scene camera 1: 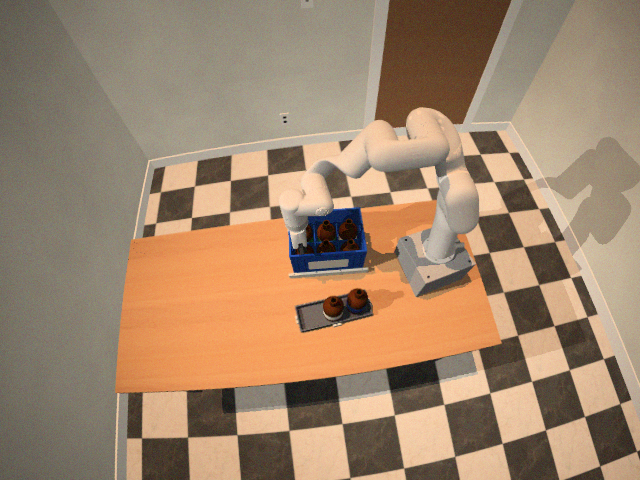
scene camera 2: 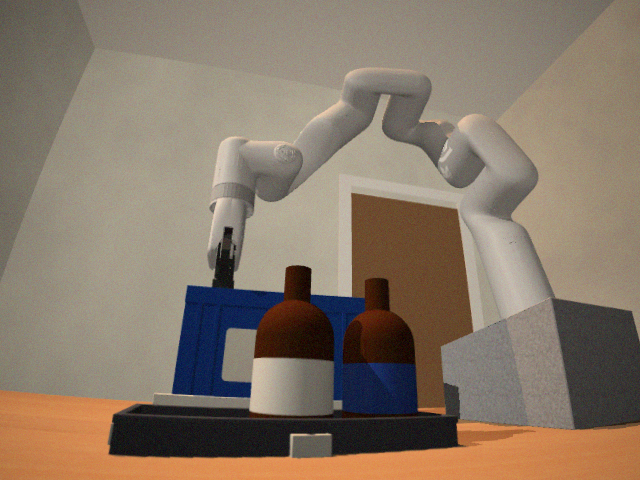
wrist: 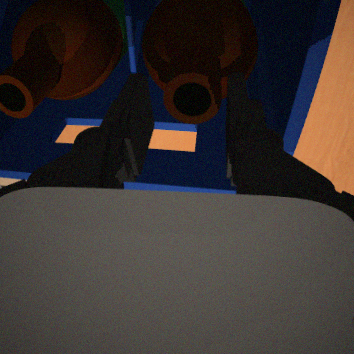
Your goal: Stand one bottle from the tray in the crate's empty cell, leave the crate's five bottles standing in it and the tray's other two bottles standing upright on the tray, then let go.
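Seen in the pictures: gripper, fingertip midpoint: (scene camera 1: 302, 246) (wrist: 187, 98); arm's base, origin of the base link: (scene camera 1: 438, 250) (scene camera 2: 535, 330).
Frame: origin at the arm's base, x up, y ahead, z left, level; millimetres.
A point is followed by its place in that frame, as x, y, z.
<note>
The blue crate (scene camera 1: 299, 265) {-42, 522, -40} (scene camera 2: 201, 335) {-29, 522, -40} (wrist: 304, 95) {39, 487, -41} holds several brown bottles, including the back-middle one (scene camera 1: 326, 231) {-10, 403, -150} and back-right one (scene camera 1: 347, 229) {-8, 323, -145}. My gripper (scene camera 1: 301, 249) {18, 502, -88} (scene camera 2: 223, 283) (wrist: 187, 98) {18, 502, -88} is partly open, low over the crate's front-left cell. A bottle (wrist: 200, 42) {-8, 483, -83} stands in that cell; its neck shows between the fingers, with gaps at both sides. Another crate bottle (wrist: 87, 50) {-18, 487, -150} is left of it in the wrist view. The dark tray (scene camera 1: 311, 316) {-131, 504, 136} (scene camera 2: 206, 436) {-123, 490, 186} bears a white-labelled bottle (scene camera 1: 333, 308) {-13, 424, 150} (scene camera 2: 293, 382) {-84, 427, 168} and a blue-labelled bottle (scene camera 1: 357, 299) {-11, 337, 132} (scene camera 2: 379, 387) {-86, 346, 151}, both upright. The arm partly hides the crate's left cells.
A thin pale strip (scene camera 1: 329, 272) {-107, 412, -22} lies along the crate's front on the wooden table (scene camera 1: 206, 310) {-136, 916, 59}. The tray lies in front of it. The robot's grey base block (scene camera 1: 436, 276) {19, 47, 106} (scene camera 2: 516, 366) {-61, 105, 60} stands to the right of crate and tray.
</note>
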